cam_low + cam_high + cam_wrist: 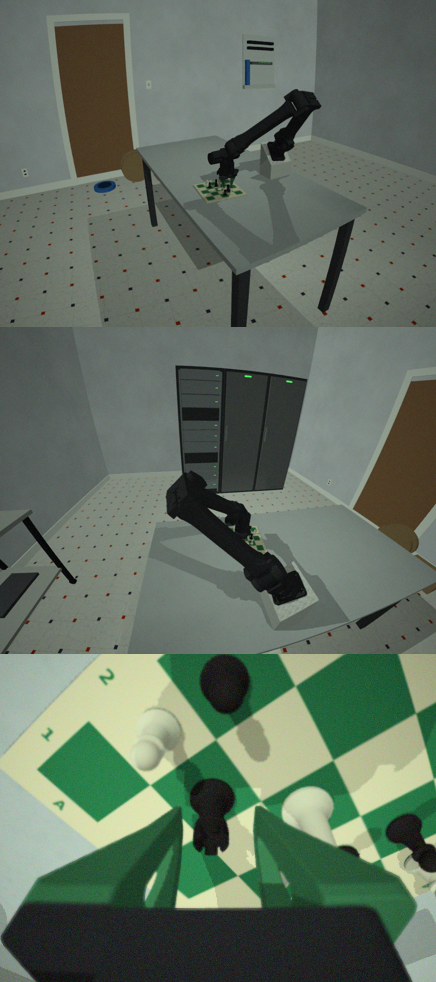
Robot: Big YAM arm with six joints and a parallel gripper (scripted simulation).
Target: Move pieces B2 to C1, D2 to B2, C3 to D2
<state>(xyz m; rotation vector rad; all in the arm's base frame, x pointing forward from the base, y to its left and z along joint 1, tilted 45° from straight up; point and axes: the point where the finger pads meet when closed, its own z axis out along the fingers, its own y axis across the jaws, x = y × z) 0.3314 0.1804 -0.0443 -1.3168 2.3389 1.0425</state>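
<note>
The tall white piece lies 4 cm ahead of my hand, 3 cm to the right of it and 1 cm above it. From my hand the other things lie so: chessboard: 4 cm ahead, 3 cm to the right, 2 cm below.
</note>
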